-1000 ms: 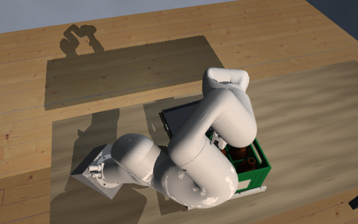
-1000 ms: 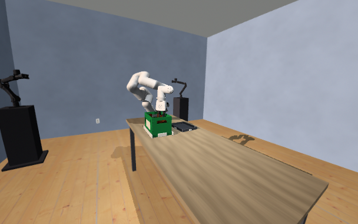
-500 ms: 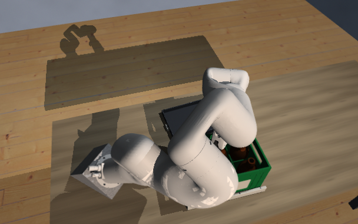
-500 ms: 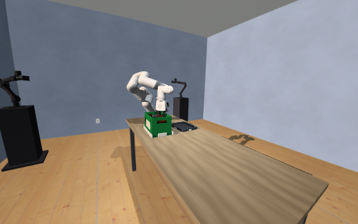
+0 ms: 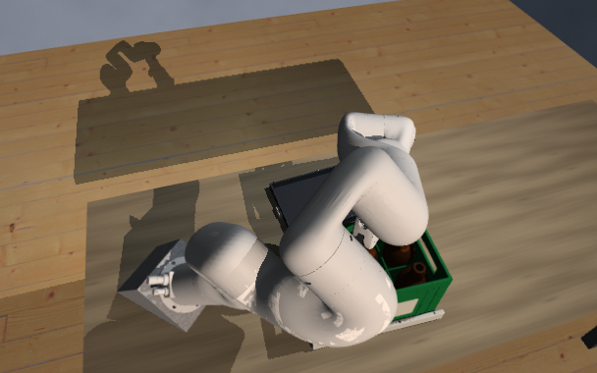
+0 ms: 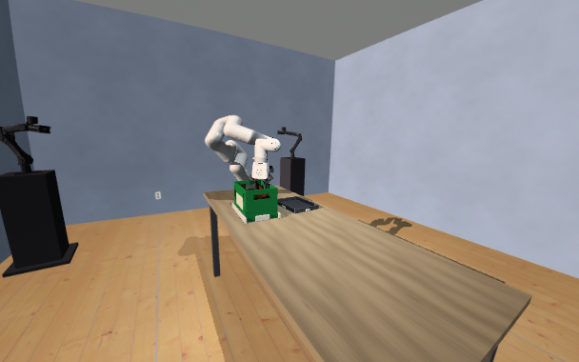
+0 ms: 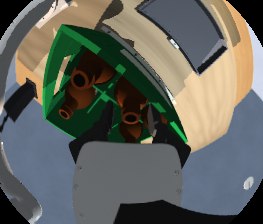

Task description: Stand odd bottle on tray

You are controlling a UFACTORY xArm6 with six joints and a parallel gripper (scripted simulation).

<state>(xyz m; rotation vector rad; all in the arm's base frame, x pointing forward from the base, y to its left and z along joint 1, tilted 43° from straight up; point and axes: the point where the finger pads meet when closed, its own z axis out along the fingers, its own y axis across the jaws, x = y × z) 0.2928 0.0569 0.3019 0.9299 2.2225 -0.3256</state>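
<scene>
My hand is 1 cm past the green crate, 4 cm to the left of it and 7 cm above it. From my hand the other things lie so: dark tray: 2 cm ahead, 25 cm to the left, 15 cm below.
</scene>
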